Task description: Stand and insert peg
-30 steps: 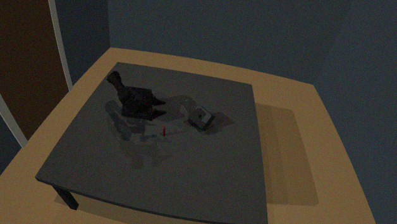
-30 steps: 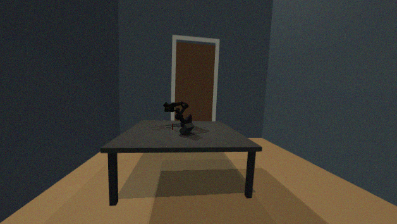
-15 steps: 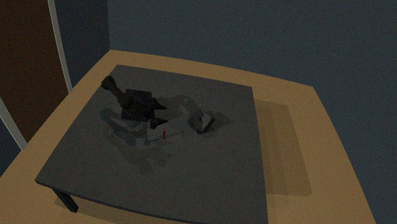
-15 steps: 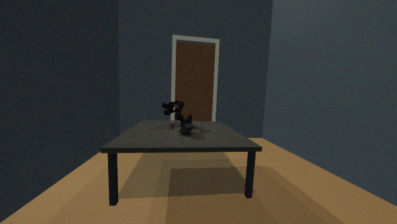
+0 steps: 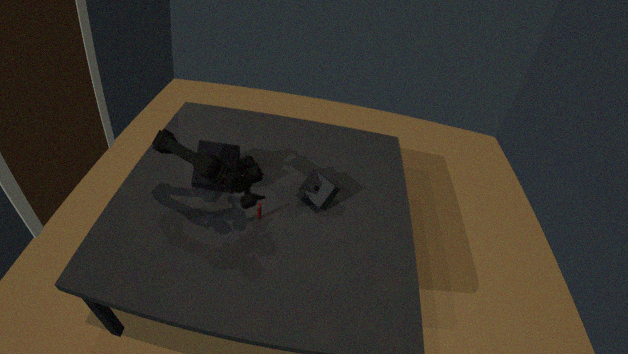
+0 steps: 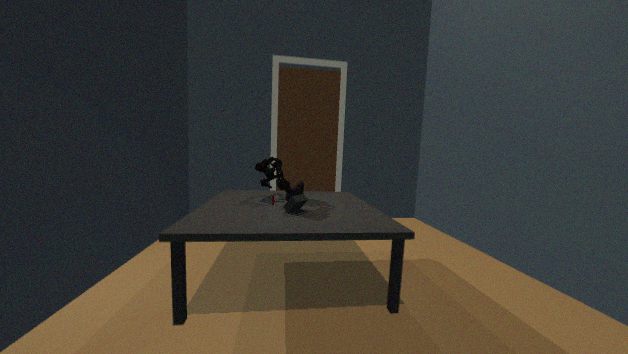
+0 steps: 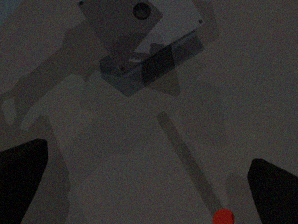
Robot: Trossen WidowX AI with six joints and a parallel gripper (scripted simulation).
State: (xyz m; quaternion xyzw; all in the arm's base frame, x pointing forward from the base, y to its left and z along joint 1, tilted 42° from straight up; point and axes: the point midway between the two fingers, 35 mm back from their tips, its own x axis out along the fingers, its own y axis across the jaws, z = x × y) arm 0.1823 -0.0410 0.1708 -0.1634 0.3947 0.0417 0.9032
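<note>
The red peg is 10 mm behind my gripper tip, 30 mm to the right of it and 90 mm below it. Also, from my gripper tip: panel 220 mm ahead, 120 mm to the left, 90 mm below.
</note>
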